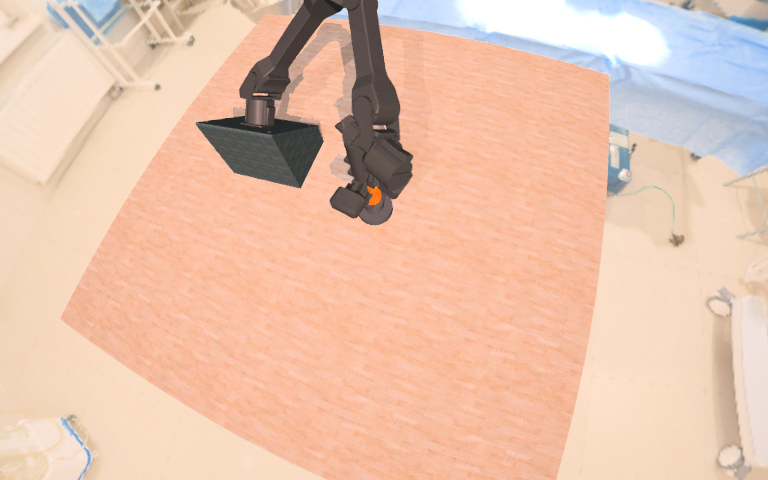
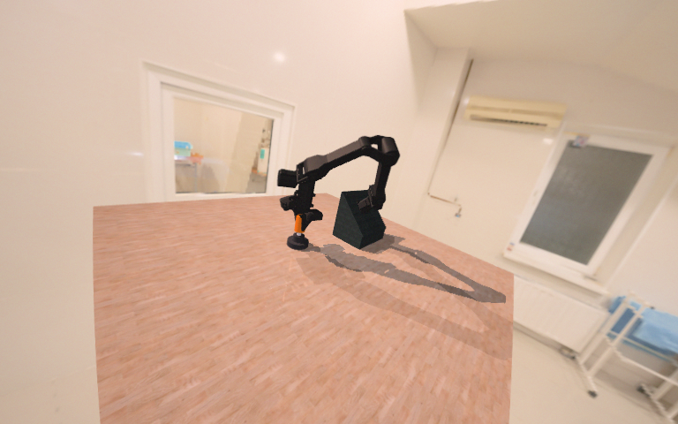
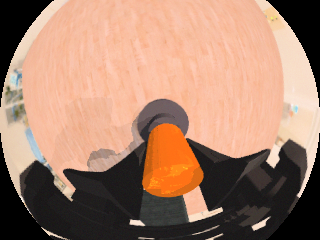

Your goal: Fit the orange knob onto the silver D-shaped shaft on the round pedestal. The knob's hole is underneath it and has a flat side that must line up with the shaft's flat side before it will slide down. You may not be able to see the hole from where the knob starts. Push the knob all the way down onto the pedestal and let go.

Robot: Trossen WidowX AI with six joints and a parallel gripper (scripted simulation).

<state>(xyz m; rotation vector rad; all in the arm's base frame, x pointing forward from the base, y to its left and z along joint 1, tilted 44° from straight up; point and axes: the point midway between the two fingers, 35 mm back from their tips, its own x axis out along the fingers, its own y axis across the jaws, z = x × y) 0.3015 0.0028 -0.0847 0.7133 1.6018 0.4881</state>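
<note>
Right now my gripper tip is 30 mm below the orange knob. The rest, counted from my gripper tip: pedestal (40 mm below).
</note>
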